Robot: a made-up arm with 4 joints.
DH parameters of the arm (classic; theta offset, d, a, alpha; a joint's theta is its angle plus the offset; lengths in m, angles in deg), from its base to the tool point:
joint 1: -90 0.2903 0.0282 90
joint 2: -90 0.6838 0.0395 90
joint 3: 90 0.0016 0.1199 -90
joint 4: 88.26 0 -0.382 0
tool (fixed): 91.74 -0.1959 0 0
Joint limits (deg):
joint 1: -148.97..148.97
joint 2: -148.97..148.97
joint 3: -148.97..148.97
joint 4: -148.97..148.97
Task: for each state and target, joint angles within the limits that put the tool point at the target. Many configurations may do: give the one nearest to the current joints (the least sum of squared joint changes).
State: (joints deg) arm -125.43 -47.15 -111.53 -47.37
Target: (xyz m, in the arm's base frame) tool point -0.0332 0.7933 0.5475
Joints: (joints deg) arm -99.20 -56.09 -147.53 -66.99
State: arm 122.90 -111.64 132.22 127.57
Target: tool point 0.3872 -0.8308 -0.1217
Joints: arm 104.25 -125.95 87.03 132.89
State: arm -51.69 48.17 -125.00 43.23
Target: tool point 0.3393 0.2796 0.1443
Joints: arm -100.23 21.64 -148.97 27.97
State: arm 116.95 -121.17 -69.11 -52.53
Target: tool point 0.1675 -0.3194 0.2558
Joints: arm 116.39 -117.51 -43.65 -94.50
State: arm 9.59 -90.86 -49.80 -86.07
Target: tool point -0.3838 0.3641 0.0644
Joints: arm -20.00 -104.12 -19.60 -135.17
